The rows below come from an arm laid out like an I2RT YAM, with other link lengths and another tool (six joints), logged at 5 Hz.
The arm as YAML. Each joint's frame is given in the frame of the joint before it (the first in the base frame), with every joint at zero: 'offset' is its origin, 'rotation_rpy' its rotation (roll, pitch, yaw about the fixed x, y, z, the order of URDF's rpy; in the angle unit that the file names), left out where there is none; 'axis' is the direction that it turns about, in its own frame. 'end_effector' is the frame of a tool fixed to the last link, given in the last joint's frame.
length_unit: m
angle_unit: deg
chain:
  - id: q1
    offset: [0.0, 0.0, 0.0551]
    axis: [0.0, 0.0, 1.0]
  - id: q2
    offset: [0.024, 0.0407, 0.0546]
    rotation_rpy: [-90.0, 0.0, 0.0]
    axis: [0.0, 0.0, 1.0]
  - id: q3
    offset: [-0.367, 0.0, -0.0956]
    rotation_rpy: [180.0, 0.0, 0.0]
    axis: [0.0, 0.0, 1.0]
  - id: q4
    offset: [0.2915, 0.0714, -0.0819]
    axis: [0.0, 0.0, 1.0]
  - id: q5
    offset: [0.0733, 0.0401, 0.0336]
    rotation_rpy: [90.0, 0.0, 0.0]
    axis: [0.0, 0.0, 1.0]
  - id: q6
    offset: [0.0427, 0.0, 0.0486]
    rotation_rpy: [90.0, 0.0, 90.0]
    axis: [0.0, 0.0, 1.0]
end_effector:
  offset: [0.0, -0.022, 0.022]
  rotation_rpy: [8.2, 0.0, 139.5]
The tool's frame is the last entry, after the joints.
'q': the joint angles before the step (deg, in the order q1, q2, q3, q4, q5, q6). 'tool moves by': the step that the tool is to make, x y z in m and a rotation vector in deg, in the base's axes. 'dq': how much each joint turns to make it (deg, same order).
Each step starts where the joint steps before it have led.
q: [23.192 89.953 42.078 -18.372 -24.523 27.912]
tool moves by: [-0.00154 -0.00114 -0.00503 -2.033 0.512 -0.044]
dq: [0.208 0.488 -0.220 -0.751 1.631 -0.457]
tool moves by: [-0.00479 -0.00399 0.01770 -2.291 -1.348 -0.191]
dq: [0.151 -2.849 1.333 -4.130 2.571 -0.737]
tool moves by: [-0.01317 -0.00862 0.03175 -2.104 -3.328 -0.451]
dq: [0.133 -5.818 1.358 -5.225 3.225 -0.797]
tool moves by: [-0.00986 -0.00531 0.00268 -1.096 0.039 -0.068]
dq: [0.007 -1.951 -0.826 -1.701 0.933 -0.348]
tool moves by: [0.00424 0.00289 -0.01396 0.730 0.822 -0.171]
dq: [0.039 2.019 -1.267 3.003 -0.832 0.617]
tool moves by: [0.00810 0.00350 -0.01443 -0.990 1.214 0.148]
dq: [0.045 3.124 -0.087 1.625 0.345 -0.268]
